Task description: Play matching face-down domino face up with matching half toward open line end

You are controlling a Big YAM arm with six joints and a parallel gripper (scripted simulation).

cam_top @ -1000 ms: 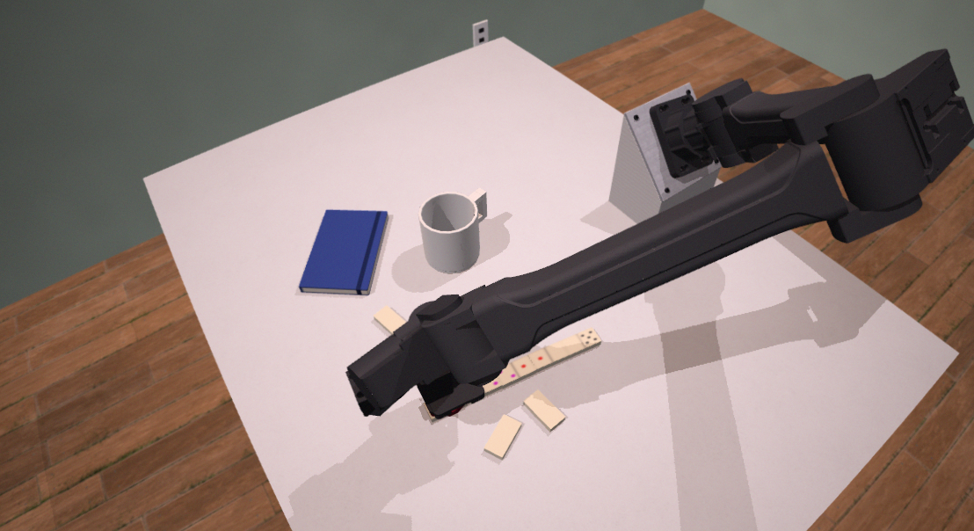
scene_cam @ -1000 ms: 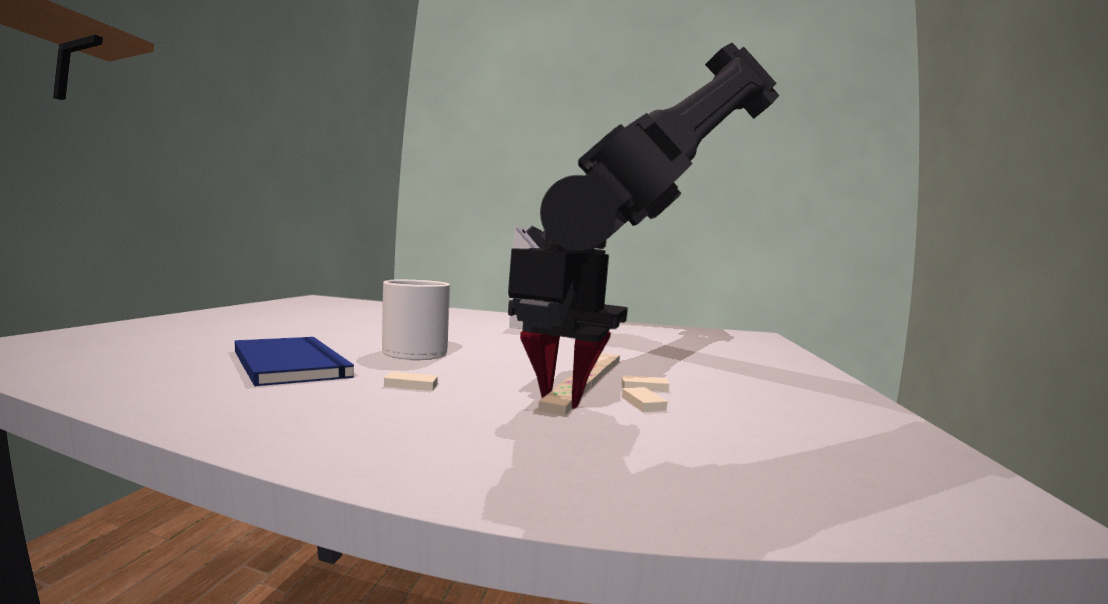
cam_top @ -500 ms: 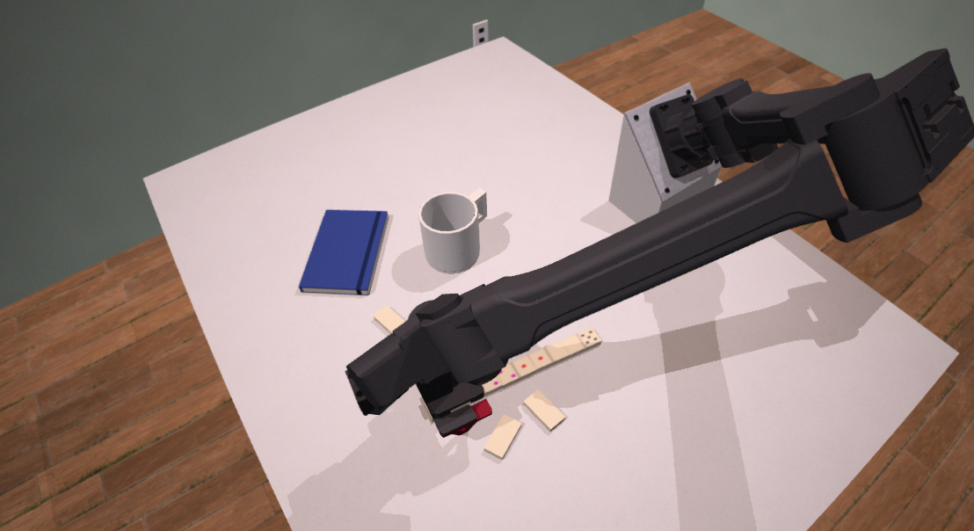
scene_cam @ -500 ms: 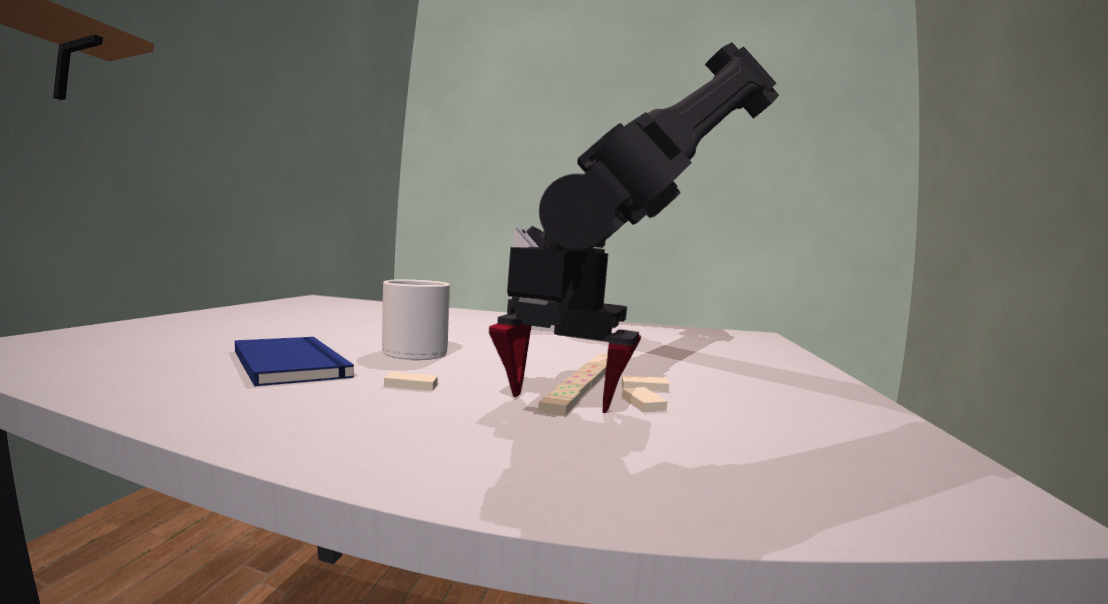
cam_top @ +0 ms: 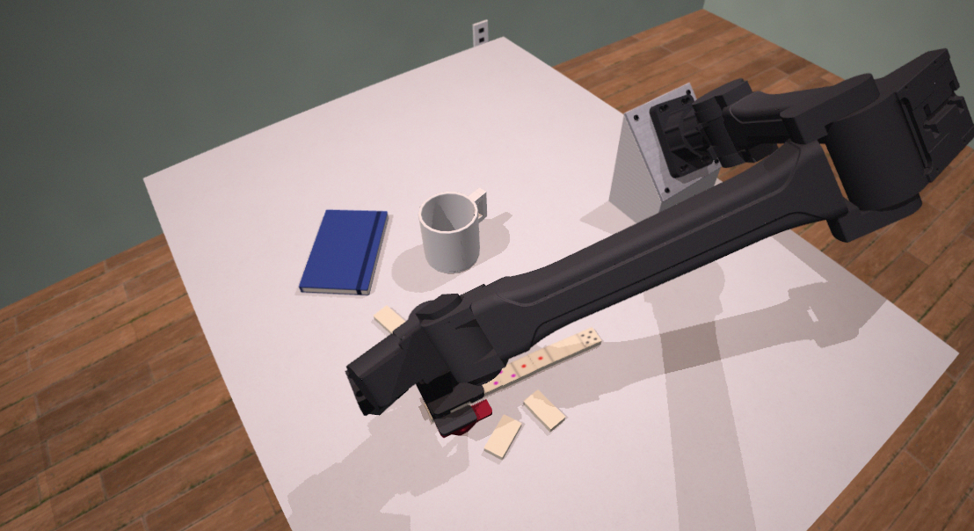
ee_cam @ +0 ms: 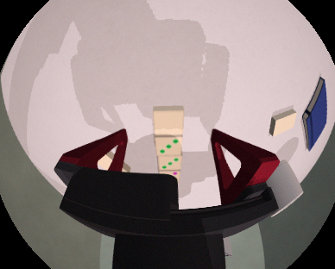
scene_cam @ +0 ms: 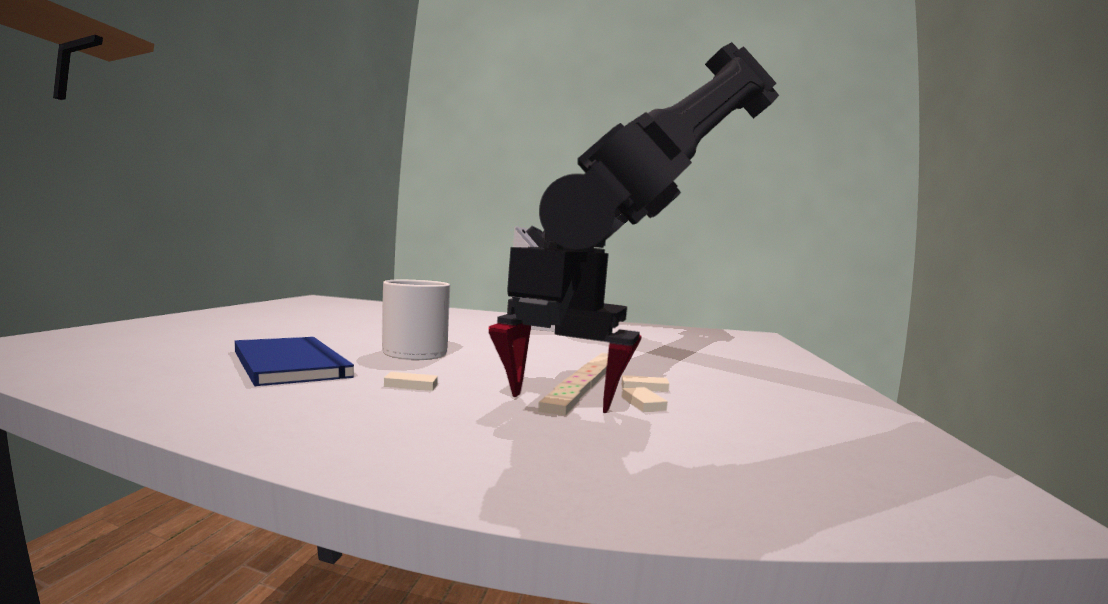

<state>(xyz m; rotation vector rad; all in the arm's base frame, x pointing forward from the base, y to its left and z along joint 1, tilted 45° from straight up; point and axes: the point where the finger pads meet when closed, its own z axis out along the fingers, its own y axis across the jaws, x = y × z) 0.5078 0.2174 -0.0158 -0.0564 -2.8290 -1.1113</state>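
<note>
Right now my hand is right at the domino. Round my hand: white mug: 140 mm behind, 230 mm to the right, 30 mm above; then blue notebook: 10 mm ahead, 330 mm to the right.
</note>
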